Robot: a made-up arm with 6 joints.
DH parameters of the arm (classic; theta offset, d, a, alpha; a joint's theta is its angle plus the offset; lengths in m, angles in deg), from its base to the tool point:
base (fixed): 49.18 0 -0.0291 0
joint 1: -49.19 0.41 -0.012 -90
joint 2: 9.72 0 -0.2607 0
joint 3: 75.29 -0.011 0.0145 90
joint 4: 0 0.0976 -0.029 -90
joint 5: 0 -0.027 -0.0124 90
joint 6: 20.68 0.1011 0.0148 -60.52
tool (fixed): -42.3 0.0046 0 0
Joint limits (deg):
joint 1: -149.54..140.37
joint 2: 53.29..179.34
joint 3: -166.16..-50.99
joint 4: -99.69..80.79
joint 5: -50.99..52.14
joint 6: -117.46..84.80
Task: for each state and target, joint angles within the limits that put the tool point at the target. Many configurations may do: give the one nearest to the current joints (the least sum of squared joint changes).
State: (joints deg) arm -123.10 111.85 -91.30 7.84 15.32 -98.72
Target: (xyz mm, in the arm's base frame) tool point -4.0 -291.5 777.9
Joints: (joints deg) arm -77.94 111.95 -140.44 -11.23 -8.45 -104.65
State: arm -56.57 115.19 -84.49 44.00 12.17 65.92
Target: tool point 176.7 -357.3 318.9
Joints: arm -53.07 158.72 -106.63 40.51 3.81 67.76
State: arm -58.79 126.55 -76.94 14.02 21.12 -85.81
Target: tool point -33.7 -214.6 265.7
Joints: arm -80.83 160.76 -59.50 15.79 24.80 -86.54
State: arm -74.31 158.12 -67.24 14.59 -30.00 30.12
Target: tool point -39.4 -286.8 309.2
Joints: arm -84.23 148.70 -50.99 21.51 -16.73 27.76
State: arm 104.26 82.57 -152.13 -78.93 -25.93 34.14
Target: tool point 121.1 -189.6 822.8
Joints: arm 137.77 54.41 -162.90 -72.24 -6.46 31.33
